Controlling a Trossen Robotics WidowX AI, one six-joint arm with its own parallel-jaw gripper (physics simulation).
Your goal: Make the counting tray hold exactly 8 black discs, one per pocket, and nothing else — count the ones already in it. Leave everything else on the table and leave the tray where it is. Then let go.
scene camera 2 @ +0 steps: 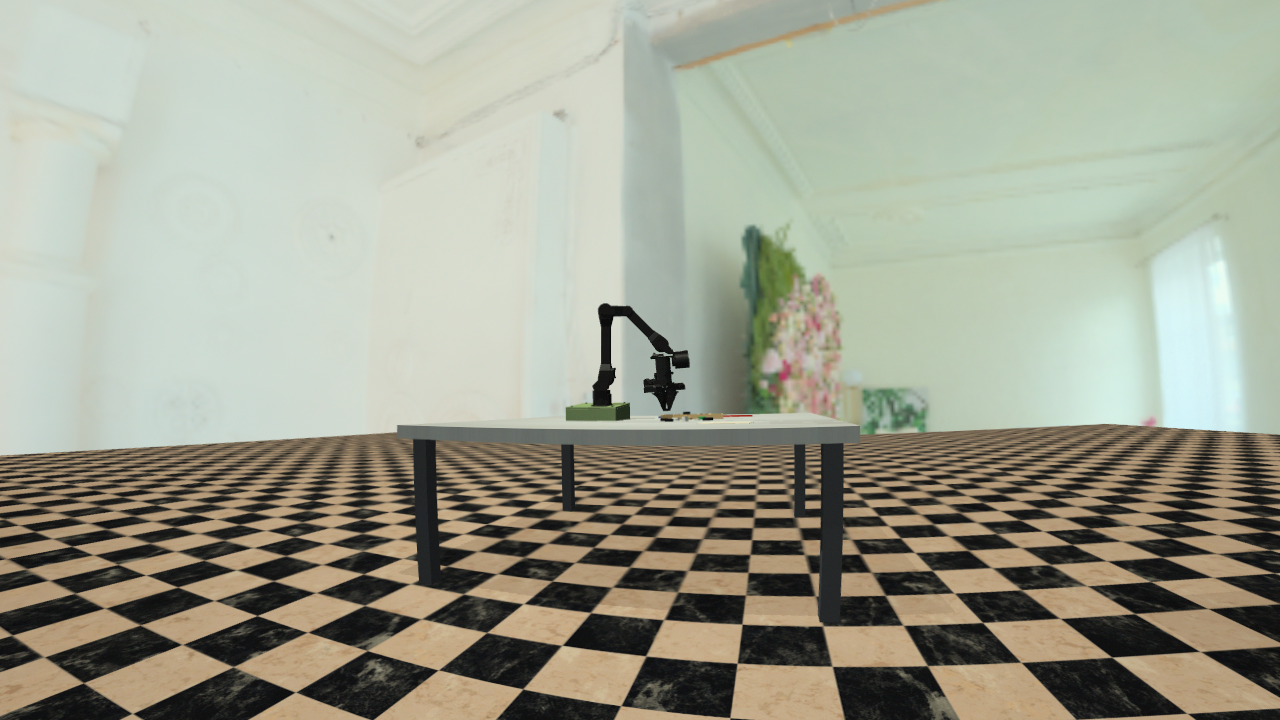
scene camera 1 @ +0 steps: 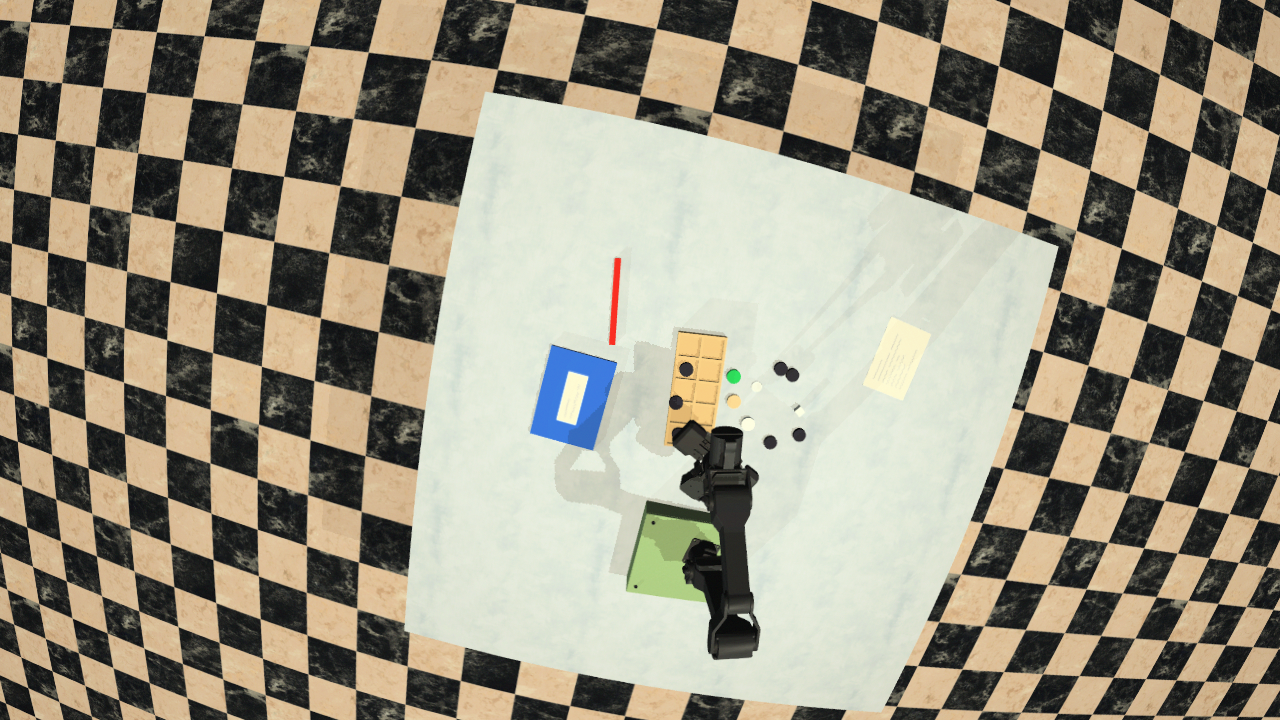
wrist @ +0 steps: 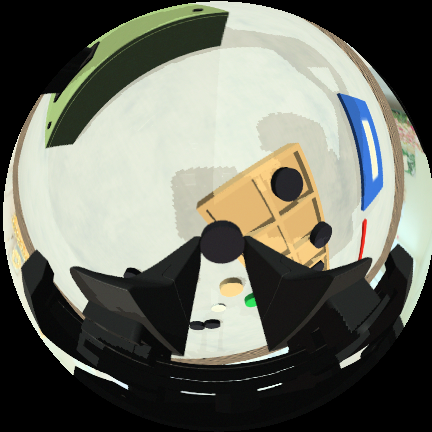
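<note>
The tan counting tray (scene camera 1: 710,368) (wrist: 245,202) has two rows of pockets. Black discs sit in three pockets of its blue-box-side row: one disc (wrist: 287,184) at the end nearest the arm base, a second disc (scene camera 1: 675,402) (wrist: 321,234), and a third disc (scene camera 1: 685,368), partly hidden by a finger in the wrist view. My gripper (scene camera 2: 665,409) (wrist: 221,241) is shut on another black disc (wrist: 222,248), held above the tray's near end; the arm hides it in the overhead view. More black discs (scene camera 1: 779,368) (scene camera 1: 792,374) (scene camera 1: 799,434) (scene camera 1: 769,441) lie on the table.
A green disc (scene camera 1: 733,376) (wrist: 251,300), tan disc (scene camera 1: 733,400) (wrist: 231,286), white disc (scene camera 1: 747,423), small cream piece (scene camera 1: 756,386) and small white block (scene camera 1: 799,410) lie beside the tray. Also present are a blue box (scene camera 1: 546,394), red stick (scene camera 1: 614,300), cream paper (scene camera 1: 896,358) and green base (scene camera 1: 662,555).
</note>
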